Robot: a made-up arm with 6 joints. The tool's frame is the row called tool.
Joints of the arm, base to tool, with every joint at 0 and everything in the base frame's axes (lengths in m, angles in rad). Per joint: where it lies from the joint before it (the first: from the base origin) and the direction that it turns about. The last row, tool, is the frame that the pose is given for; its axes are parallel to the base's.
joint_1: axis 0 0 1 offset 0 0 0.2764
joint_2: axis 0 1 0 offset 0 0 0
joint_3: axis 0 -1 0 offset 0 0 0.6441
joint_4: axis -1 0 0 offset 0 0 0
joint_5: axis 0 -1 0 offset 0.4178 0 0
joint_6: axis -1 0 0 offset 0 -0.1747 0
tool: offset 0 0 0
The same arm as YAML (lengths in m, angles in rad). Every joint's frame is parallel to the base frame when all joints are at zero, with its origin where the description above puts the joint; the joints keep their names.
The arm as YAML. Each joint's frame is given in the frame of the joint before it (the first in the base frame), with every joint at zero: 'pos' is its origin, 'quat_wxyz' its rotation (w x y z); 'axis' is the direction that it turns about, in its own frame. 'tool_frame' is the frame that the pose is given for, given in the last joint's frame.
length_unit: m
angle_unit: rad
joints:
  - joint: joint_1
    pos: [0.0, 0.0, 0.2764]
    quat_wxyz: [1.0, 0.0, 0.0, 0.0]
    axis: [0.0, 0.0, 1.0]
  - joint: joint_2
    pos: [0.0, 0.0, 0.0]
    quat_wxyz: [1.0, 0.0, 0.0, 0.0]
    axis: [0.0, 1.0, 0.0]
  - joint: joint_3
    pos: [0.0, 0.0, 0.6441]
    quat_wxyz: [1.0, 0.0, 0.0, 0.0]
    axis: [0.0, -1.0, 0.0]
  - joint: joint_4
    pos: [0.0, 0.0, 0.0]
    quat_wxyz: [1.0, 0.0, 0.0, 0.0]
    axis: [-1.0, 0.0, 0.0]
  - joint: joint_5
    pos: [0.4178, 0.0, 0.0]
    quat_wxyz: [1.0, 0.0, 0.0, 0.0]
    axis: [0.0, -1.0, 0.0]
  - joint: joint_6
    pos: [0.0, -0.1747, 0.0]
    quat_wxyz: [1.0, 0.0, 0.0, 0.0]
    axis: [-1.0, 0.0, 0.0]
tool_frame:
  pos: [0.0, 0.0, 0.0]
  quat_wxyz: [1.0, 0.0, 0.0, 0.0]

